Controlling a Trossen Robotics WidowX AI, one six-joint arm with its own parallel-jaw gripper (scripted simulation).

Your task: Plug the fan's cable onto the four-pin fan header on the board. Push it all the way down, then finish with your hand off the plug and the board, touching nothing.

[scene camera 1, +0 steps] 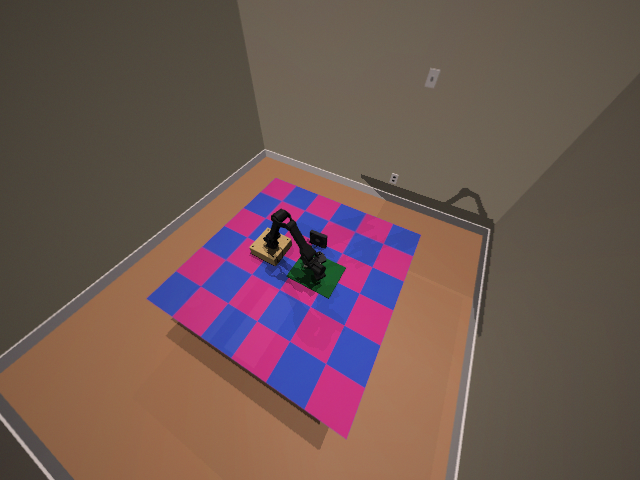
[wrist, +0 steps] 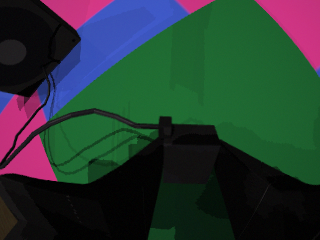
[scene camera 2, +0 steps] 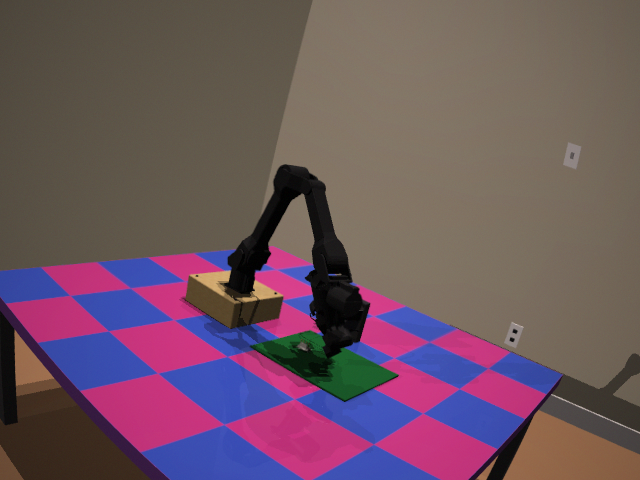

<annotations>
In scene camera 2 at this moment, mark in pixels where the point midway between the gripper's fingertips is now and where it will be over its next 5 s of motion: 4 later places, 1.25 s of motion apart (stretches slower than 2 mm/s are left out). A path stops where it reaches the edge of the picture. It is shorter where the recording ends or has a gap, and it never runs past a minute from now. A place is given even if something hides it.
My gripper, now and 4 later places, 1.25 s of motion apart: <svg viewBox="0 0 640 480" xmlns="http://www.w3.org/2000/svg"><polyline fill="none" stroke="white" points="334,349 337,348 331,336 331,336 329,346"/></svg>
</annotations>
